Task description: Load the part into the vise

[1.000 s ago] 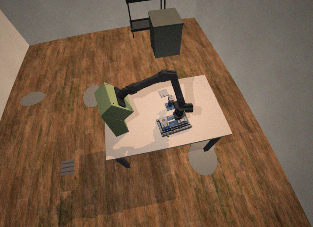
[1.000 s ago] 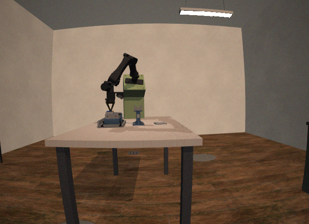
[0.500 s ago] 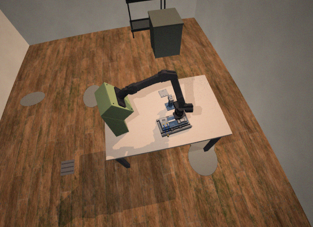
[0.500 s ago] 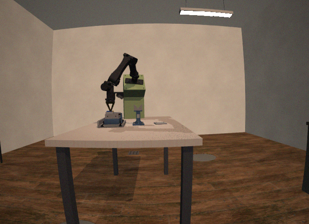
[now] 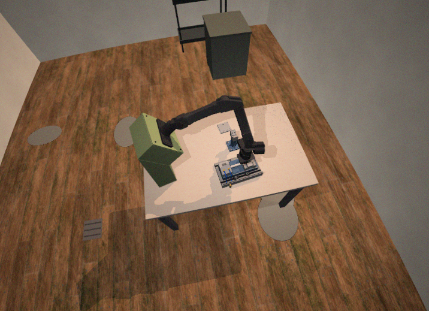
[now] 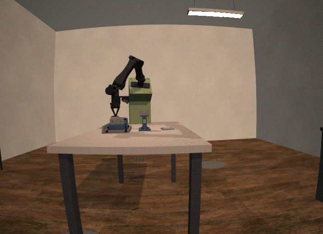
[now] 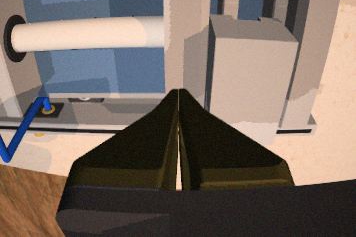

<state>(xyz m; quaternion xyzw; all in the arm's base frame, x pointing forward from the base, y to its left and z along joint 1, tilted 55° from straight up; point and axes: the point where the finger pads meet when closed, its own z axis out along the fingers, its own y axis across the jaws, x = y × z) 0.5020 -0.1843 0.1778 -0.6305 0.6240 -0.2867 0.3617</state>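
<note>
The part is 30 mm ahead of my hand and 30 mm below it. From my hand the other things lie so: moving jaw 20 mm to the left, 40 mm below; then dark work stop rod 30 mm ahead, 70 mm to the left, 30 mm below; then grey jaw 60 mm ahead, 20 mm to the left, 40 mm below.
</note>
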